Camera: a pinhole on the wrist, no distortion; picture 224 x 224 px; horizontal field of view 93.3 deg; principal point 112.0 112.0 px. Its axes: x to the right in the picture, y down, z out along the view. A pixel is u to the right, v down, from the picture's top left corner.
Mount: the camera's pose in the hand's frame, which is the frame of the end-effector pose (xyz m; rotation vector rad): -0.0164 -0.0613 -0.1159 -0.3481 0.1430 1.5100
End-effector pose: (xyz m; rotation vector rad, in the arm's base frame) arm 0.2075 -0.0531 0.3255 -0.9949 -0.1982 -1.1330
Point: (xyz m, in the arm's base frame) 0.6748 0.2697 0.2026
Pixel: 178.6 113.6
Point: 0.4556 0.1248 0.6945
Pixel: 94.4 49.3
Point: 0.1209 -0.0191 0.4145
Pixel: 30.4 88.1
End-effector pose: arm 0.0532 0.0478 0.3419 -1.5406 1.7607 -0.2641
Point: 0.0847 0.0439 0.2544
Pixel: 127.0 70.7
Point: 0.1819 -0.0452 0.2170
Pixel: 87.7 24.6
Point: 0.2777 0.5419 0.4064
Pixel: 68.0 216.8
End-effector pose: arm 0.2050 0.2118 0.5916 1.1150 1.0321 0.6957
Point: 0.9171 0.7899 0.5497
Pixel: outside the picture
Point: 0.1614 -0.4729 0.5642
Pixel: outside the picture
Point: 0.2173 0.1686 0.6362
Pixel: 135.9 119.3
